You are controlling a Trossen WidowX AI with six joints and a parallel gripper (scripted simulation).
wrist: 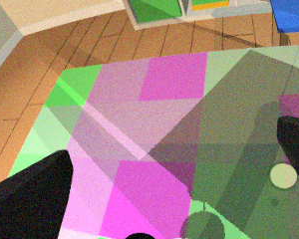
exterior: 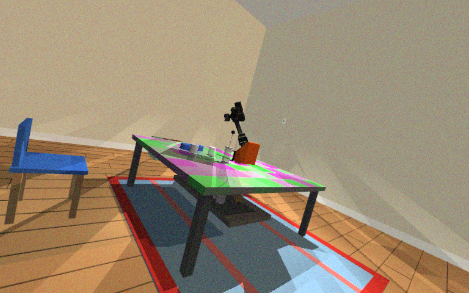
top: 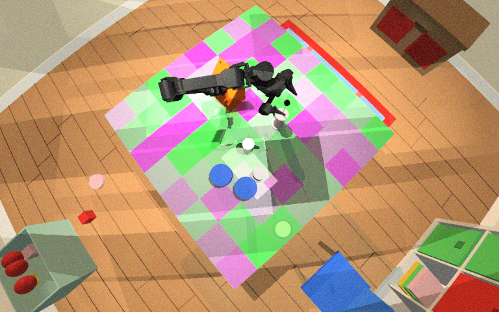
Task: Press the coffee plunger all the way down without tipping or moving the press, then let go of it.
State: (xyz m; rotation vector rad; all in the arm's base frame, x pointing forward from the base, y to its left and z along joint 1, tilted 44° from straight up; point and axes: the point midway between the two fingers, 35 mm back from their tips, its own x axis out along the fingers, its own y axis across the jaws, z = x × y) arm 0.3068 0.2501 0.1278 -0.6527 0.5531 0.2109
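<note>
Right now the coffee press is 21 cm below my gripper tip, 6 cm behind it and 4 cm to the left of it.
</note>
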